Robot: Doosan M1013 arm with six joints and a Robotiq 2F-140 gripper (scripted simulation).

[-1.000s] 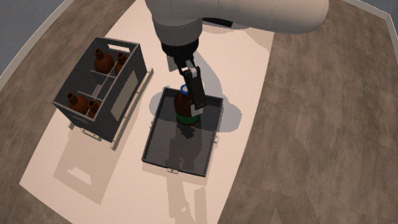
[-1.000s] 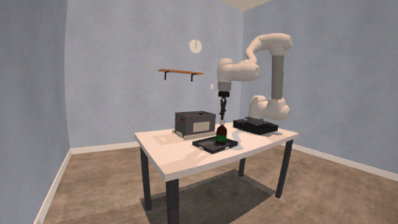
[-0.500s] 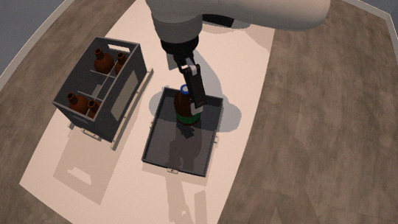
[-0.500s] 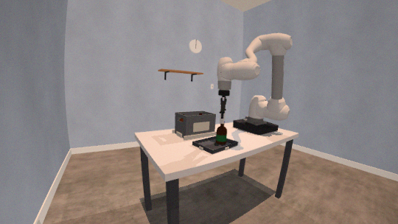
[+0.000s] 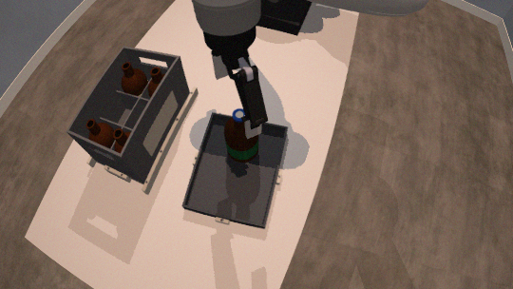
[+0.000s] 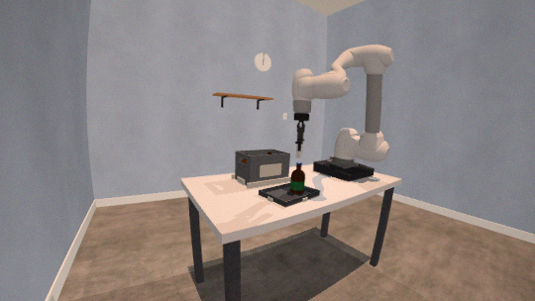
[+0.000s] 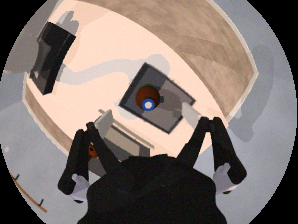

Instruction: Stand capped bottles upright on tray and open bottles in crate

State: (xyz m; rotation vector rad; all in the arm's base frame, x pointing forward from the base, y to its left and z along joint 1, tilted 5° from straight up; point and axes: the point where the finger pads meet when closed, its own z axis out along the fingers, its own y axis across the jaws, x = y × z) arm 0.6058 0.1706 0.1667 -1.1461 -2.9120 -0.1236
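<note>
The bottle lies 120 mm below my hand. The rest, counted from my hand: dark tray 50 mm ahead, 10 mm to the left, 190 mm below; then dark grey crate 50 mm ahead, 280 mm to the right, 120 mm below.
</note>
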